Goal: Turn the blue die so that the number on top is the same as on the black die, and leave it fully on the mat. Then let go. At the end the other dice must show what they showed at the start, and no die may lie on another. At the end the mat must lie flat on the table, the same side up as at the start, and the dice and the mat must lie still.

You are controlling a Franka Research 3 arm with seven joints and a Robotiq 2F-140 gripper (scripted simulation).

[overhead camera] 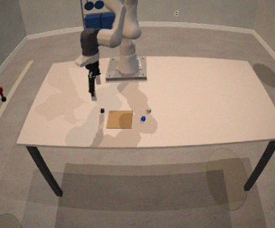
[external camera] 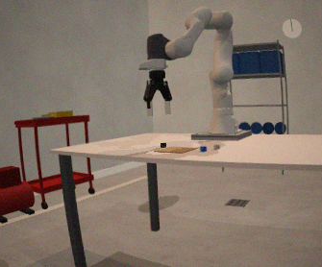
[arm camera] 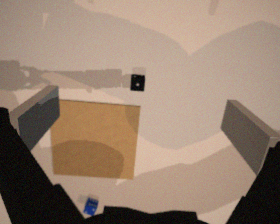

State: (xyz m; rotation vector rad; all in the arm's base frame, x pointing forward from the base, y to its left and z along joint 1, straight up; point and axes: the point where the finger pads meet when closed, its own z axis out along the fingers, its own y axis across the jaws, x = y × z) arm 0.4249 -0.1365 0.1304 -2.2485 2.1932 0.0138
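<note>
Now: hand 150 mm above the black die and 20 mm to the right of it. From my hand the other things lie so: white die: 290 mm to the left, 150 mm below, 10 mm behind; tan mat: 160 mm below, 130 mm to the left, 60 mm ahead; blue die: 260 mm to the left, 150 mm below, 60 mm ahead.
</note>
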